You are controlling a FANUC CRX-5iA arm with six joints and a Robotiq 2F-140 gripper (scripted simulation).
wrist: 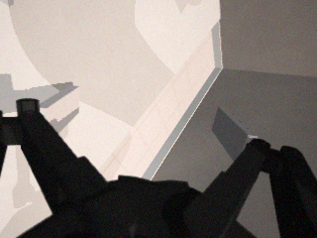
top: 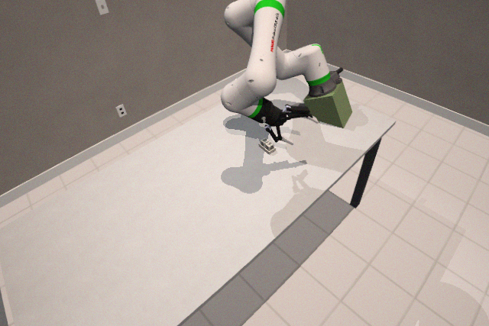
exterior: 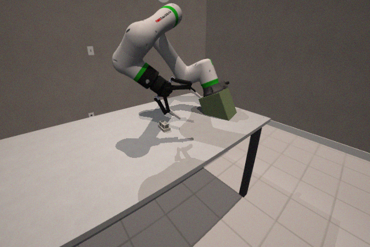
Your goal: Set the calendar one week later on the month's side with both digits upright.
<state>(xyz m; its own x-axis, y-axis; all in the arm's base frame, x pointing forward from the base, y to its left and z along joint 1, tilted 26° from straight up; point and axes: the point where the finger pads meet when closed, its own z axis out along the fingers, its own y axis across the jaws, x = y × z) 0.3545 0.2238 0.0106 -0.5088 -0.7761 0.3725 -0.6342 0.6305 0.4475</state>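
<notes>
The white calendar cube lies 190 mm to the right of my hand, 150 mm below it and 50 mm ahead of it.
</notes>
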